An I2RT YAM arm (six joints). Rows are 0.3 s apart.
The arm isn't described. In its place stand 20 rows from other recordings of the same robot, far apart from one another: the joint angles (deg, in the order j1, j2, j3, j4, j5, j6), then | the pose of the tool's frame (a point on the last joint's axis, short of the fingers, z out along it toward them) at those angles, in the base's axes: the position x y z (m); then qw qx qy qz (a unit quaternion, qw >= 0).
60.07 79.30 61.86 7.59 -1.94 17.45 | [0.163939, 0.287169, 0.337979, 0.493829, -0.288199, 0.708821, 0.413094]
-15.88 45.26 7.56 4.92 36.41 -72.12 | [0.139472, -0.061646, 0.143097, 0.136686, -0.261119, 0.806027, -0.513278]
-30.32 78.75 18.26 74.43 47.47 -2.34 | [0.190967, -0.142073, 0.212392, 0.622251, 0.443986, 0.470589, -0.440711]
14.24 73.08 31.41 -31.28 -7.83 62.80 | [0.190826, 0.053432, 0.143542, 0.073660, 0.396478, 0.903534, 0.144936]
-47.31 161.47 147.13 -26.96 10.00 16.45 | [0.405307, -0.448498, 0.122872, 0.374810, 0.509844, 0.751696, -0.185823]
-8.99 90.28 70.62 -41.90 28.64 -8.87 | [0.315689, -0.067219, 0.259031, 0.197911, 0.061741, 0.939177, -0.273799]
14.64 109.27 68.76 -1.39 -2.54 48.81 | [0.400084, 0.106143, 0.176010, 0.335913, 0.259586, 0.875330, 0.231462]
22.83 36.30 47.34 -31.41 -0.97 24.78 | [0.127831, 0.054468, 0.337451, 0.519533, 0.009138, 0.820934, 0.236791]
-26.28 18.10 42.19 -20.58 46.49 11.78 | [0.048247, -0.052619, 0.356327, 0.629827, 0.477032, 0.501363, -0.352695]
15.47 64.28 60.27 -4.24 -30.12 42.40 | [0.243631, 0.085964, 0.379029, 0.457995, 0.004659, 0.749691, 0.477683]
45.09 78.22 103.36 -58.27 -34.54 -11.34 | [0.161449, 0.190548, 0.473870, 0.359334, -0.521565, 0.673106, 0.381809]
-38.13 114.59 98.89 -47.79 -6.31 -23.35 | [0.341269, -0.262903, 0.247140, 0.224154, 0.112492, 0.965434, -0.070976]
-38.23 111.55 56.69 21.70 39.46 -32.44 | [0.293935, -0.260356, 0.137724, 0.193749, 0.202275, 0.818680, -0.501307]
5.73 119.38 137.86 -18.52 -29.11 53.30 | [0.463900, 0.063955, 0.478037, 0.507811, 0.113572, 0.698145, 0.491755]
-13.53 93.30 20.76 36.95 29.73 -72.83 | [0.240155, -0.075947, 0.100297, 0.166089, -0.323322, 0.805078, -0.468750]
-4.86 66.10 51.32 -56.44 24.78 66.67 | [0.197490, -0.031767, 0.249717, 0.245456, 0.591606, 0.761443, -0.099787]
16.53 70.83 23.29 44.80 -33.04 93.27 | [0.230973, 0.088796, 0.217655, 0.211987, 0.276924, 0.665845, 0.659564]
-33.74 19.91 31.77 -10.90 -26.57 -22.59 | [0.096193, -0.045101, 0.314250, 0.687811, -0.096776, 0.695084, -0.185497]
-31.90 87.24 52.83 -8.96 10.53 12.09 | [0.270405, -0.175975, 0.213393, 0.373746, 0.376167, 0.834308, -0.150807]
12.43 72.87 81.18 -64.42 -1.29 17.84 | [0.231374, 0.051819, 0.369597, 0.278515, 0.041865, 0.955613, 0.086487]
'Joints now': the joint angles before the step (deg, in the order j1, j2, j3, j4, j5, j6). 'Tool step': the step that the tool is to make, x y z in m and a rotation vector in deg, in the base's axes. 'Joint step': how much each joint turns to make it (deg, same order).
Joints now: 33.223, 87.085, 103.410, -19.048, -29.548, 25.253
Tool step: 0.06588, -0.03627, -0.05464, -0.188, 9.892, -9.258
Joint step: -10.502, 4.291, -6.605, 4.608, -1.668, 5.004
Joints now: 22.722, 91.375, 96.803, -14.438, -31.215, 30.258
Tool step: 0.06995, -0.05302, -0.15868, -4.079, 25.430, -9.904
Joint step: -10.620, 11.143, -14.932, 2.657, -1.802, 3.844
